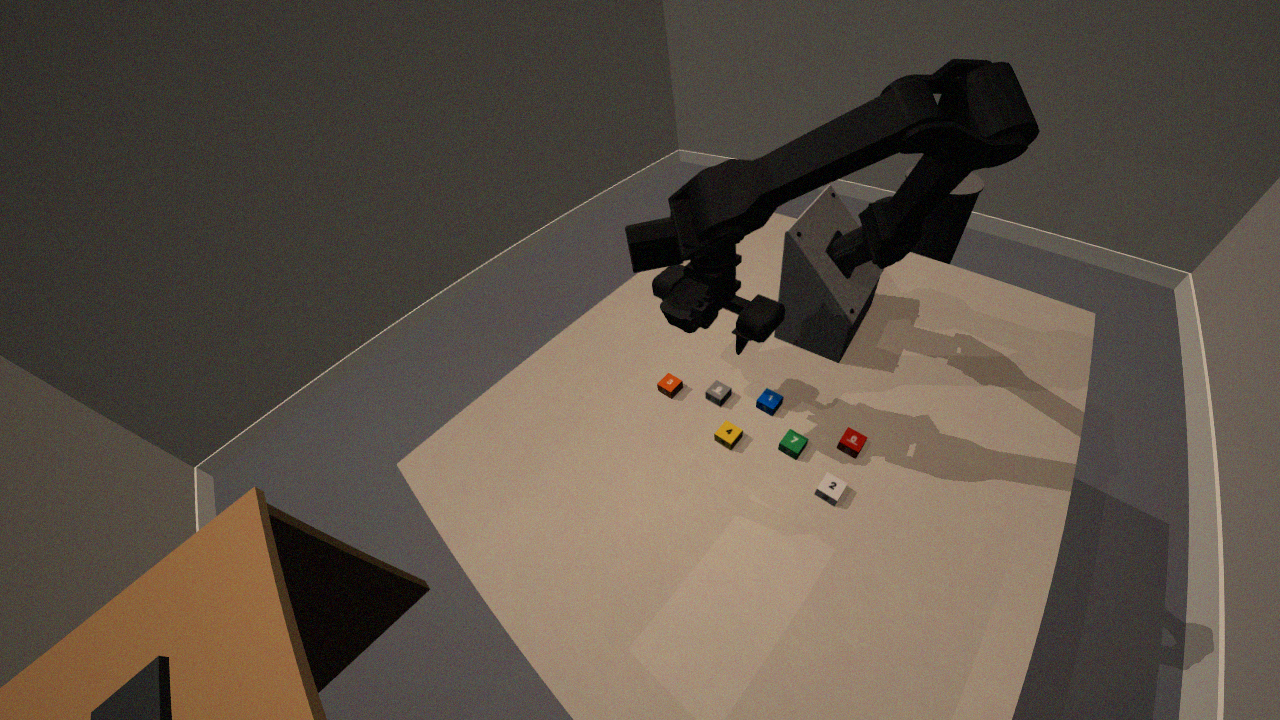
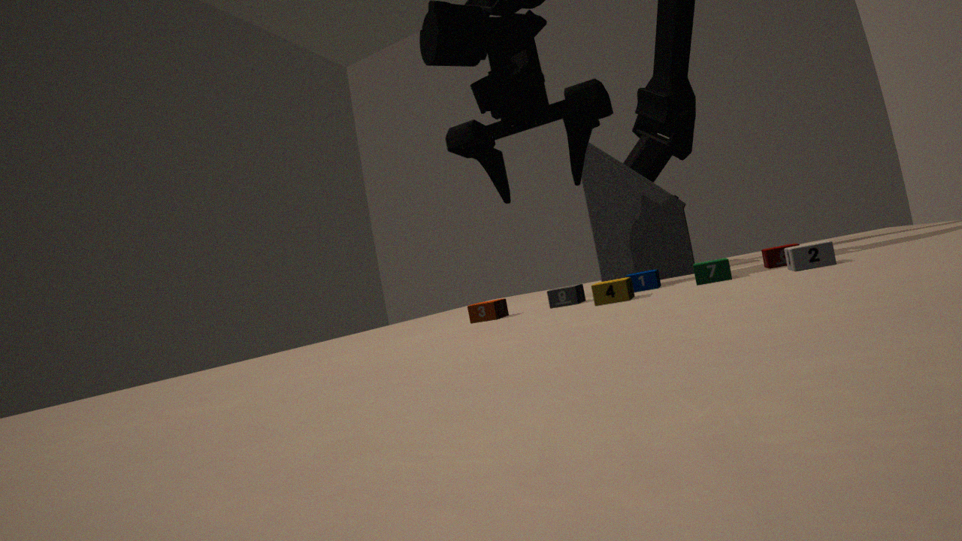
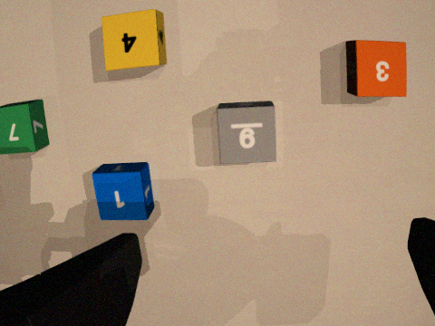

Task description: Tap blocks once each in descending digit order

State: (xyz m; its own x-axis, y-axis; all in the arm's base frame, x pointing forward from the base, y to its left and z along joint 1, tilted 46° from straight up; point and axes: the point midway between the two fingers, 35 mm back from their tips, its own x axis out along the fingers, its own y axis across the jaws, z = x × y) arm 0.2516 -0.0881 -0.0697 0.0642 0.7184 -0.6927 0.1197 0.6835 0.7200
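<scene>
Now: the grey 9 block 12 cm below my gripper tip, 1 cm to the left of it and 1 cm ahead of it. Also, from my gripper tip: yellow 4 block 12 cm below, 7 cm ahead, 6 cm to the left; blue 1 block 12 cm below, 9 cm to the left, 2 cm behind; orange 3 block 12 cm below, 8 cm to the right, 3 cm ahead.
</scene>
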